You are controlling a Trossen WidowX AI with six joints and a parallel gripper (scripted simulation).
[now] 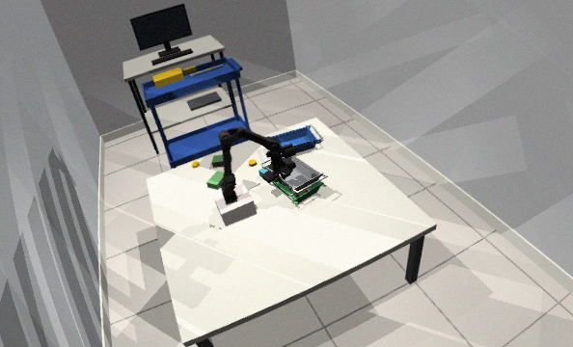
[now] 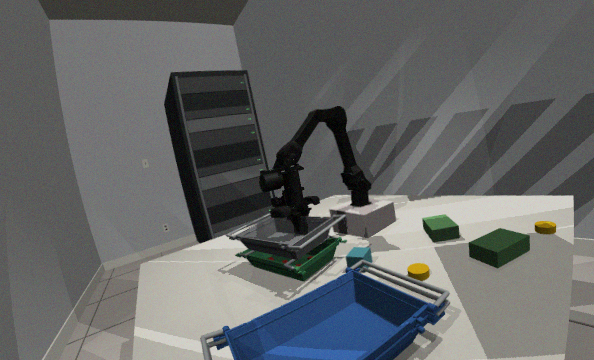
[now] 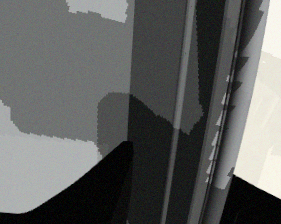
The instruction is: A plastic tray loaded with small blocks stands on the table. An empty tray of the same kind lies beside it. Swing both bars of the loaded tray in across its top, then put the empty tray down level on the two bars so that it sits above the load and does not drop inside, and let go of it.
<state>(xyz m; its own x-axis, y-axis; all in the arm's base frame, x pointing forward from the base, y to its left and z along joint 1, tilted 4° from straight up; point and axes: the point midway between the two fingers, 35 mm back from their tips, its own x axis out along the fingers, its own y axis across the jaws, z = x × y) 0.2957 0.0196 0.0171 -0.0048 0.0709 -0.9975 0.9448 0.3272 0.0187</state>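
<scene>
Now: the grey tray 80 mm ahead of my gripper tip, 30 mm to the left of it and 30 mm above it. The rest, counted from my gripper tip: teal cube 220 mm to the left, 60 mm below, 50 mm behind.
</scene>
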